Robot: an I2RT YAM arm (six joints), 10 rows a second.
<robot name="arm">
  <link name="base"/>
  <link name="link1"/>
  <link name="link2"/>
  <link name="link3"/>
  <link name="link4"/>
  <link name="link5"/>
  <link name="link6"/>
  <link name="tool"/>
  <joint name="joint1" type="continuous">
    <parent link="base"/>
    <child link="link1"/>
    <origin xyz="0 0 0.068"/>
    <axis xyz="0 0 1"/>
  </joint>
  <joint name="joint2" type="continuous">
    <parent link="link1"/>
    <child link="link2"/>
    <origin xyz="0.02 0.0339 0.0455"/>
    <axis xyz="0 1 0"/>
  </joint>
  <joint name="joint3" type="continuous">
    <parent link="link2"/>
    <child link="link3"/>
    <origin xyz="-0.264 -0.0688 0"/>
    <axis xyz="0 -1 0"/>
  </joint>
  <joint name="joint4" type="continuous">
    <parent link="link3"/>
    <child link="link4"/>
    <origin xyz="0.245 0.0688 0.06"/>
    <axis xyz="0 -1 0"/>
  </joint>
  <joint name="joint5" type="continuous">
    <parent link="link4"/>
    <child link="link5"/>
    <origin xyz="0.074 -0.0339 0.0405"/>
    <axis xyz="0 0 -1"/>
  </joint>
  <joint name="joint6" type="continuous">
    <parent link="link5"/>
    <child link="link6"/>
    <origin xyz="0.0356 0 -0.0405"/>
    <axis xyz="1 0 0"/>
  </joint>
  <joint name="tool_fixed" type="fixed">
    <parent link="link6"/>
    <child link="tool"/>
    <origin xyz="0 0 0" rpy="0 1.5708 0"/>
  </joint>
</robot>
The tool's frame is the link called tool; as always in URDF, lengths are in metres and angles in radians. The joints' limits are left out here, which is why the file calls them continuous.
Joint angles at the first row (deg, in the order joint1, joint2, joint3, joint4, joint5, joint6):
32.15, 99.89, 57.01, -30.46, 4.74, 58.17
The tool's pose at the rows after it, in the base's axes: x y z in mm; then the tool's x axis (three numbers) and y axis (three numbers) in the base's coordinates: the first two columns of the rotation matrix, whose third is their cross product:
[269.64 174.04 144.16 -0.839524 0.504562 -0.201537 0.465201 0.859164 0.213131]
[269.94 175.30 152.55 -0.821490 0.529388 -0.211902 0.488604 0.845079 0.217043]
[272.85 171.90 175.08 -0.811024 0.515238 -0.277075 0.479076 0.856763 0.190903]
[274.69 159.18 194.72 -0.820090 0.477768 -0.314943 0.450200 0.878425 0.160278]
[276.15 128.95 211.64 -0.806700 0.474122 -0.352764 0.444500 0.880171 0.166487]
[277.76 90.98 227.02 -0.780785 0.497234 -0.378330 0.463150 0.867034 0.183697]
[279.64 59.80 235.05 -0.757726 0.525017 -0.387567 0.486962 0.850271 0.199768]
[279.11 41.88 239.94 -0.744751 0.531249 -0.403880 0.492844 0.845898 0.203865]
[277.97 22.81 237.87 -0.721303 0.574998 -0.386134 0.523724 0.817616 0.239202]
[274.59 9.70 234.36 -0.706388 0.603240 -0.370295 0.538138 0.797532 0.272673]
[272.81 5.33 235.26 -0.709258 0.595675 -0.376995 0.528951 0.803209 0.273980]
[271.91 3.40 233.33 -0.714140 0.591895 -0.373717 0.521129 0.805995 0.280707]
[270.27 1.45 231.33 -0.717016 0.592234 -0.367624 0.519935 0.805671 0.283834]
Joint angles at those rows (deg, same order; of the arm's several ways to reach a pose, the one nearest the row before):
33.37, 100.94, 57.86, -30.52, 4.78, 62.40
33.64, 100.13, 58.97, -32.13, 5.77, 64.21
33.26, 97.98, 61.93, -36.67, 9.54, 62.61
31.33, 95.34, 63.62, -40.70, 11.10, 58.26
26.32, 90.64, 62.27, -41.41, 11.12, 52.90
19.31, 86.14, 61.07, -41.92, 9.71, 47.57
13.03, 83.78, 60.51, -41.99, 7.72, 43.52
9.40, 82.30, 60.12, -41.75, 6.90, 40.58
5.21, 81.37, 58.76, -40.65, 4.06, 39.77
2.20, 80.34, 56.98, -39.30, 1.39, 39.06
1.23, 79.73, 56.61, -39.11, 0.87, 37.65
0.72, 79.56, 56.00, -38.58, 0.01, 36.93
0.23, 79.33, 55.40, -38.40, -0.60, 36.52

